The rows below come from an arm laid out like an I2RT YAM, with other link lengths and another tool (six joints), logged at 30 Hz.
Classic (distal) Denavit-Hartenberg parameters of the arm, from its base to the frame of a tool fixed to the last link. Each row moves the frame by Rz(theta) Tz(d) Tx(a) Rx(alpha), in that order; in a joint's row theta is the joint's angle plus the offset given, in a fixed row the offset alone. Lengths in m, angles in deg.
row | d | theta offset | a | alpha
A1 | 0.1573 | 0 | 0.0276 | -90
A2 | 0 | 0 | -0.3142 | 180
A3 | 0 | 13.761 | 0.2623 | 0
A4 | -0.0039 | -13.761 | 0.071 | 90
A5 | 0.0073 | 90 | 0 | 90
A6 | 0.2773 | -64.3 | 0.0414 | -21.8
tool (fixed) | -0.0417 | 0 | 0 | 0
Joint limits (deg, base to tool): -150..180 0..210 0..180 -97..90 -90..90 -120..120
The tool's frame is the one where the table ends.
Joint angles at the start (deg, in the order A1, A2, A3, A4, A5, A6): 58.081 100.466 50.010 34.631 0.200 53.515
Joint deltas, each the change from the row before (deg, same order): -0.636 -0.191 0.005 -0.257 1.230 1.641; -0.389 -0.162 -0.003 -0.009 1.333 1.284; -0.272 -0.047 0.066 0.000 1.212 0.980; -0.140 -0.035 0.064 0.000 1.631 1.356; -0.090 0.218 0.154 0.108 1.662 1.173; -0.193 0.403 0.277 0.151 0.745 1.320; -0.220 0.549 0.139 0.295 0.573 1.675; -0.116 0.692 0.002 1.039 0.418 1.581; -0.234 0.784 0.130 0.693 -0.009 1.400; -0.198 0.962 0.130 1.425 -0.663 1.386; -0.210 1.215 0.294 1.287 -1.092 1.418
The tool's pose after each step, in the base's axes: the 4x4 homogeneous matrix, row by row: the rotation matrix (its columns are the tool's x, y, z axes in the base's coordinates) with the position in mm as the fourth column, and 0 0 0 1 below. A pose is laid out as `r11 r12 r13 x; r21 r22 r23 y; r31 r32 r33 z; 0 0 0 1`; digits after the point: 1 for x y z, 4 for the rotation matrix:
0.8426 -0.2126 0.4949 354.4; -0.5144 -0.5898 0.6225 480.0; 0.1596 -0.7790 -0.6063 240.0; 0 0 0 1
0.8255 -0.2416 0.5100 361.8; -0.5455 -0.5731 0.6115 473.0; 0.1446 -0.7830 -0.6049 241.0; 0 0 0 1
0.8100 -0.2642 0.5236 367.9; -0.5710 -0.5591 0.6012 467.4; 0.1339 -0.7859 -0.6037 241.7; 0 0 0 1
0.7901 -0.2924 0.5388 374.1; -0.6014 -0.5400 0.5888 461.1; 0.1188 -0.7892 -0.6025 242.2; 0 0 0 1
0.7695 -0.3175 0.5542 380.2; -0.6297 -0.5222 0.5752 455.7; 0.1068 -0.7915 -0.6017 241.7; 0 0 0 1
0.7567 -0.3395 0.5586 385.0; -0.6478 -0.5045 0.5708 453.1; 0.0881 -0.7938 -0.6017 240.3; 0 0 0 1
0.7443 -0.3657 0.5588 389.3; -0.6649 -0.4845 0.5685 450.6; 0.0629 -0.7947 -0.6037 236.7; 0 0 0 1
0.7341 -0.3849 0.5594 392.7; -0.6780 -0.4607 0.5727 449.7; 0.0373 -0.7998 -0.5992 234.3; 0 0 0 1
0.7275 -0.4030 0.5553 396.0; -0.6860 -0.4432 0.5771 449.7; 0.0136 -0.8007 -0.5989 230.3; 0 0 0 1
0.7286 -0.4133 0.5462 398.0; -0.6848 -0.4228 0.5936 452.9; -0.0144 -0.8065 -0.5910 227.9; 0 0 0 1
0.7340 -0.4242 0.5304 399.3; -0.6777 -0.4069 0.6125 458.2; -0.0440 -0.8090 -0.5861 223.5; 0 0 0 1

